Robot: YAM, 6 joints.
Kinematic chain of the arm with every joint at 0, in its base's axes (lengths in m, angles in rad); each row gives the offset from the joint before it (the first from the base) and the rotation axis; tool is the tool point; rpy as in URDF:
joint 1: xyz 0 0 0.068 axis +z
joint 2: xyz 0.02 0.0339 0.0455 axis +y
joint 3: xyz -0.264 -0.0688 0 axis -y
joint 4: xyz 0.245 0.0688 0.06 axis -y
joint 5: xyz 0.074 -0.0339 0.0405 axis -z
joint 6: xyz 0.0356 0 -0.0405 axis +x
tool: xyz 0 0 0 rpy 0 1.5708 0
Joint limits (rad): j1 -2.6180..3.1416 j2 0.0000..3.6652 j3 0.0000..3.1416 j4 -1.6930..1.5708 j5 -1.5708..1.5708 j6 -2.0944..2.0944
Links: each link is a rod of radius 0.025 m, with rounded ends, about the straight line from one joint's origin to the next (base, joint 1, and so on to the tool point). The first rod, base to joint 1, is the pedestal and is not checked.
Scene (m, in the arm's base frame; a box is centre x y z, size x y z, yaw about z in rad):
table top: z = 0
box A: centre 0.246 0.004 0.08 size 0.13 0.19 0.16 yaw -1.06
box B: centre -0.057 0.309 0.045 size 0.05 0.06 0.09 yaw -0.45
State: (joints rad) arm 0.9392 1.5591 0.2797 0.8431 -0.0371 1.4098
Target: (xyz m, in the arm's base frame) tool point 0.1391 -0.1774 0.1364
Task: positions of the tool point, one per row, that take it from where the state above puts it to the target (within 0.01 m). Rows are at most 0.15 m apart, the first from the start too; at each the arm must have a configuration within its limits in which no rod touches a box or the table.
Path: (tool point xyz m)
1: 0.1867 0.1683 0.2005
2: 0.1949 0.1117 0.2891
3: 0.1572 0.0483 0.3665
4: 0.0767 0.0014 0.4202
5: 0.1521 -0.0265 0.3668
6: 0.1901 -0.0822 0.2949
7: 0.1831 -0.1405 0.2147
8: 0.1391 -0.1774 0.1364

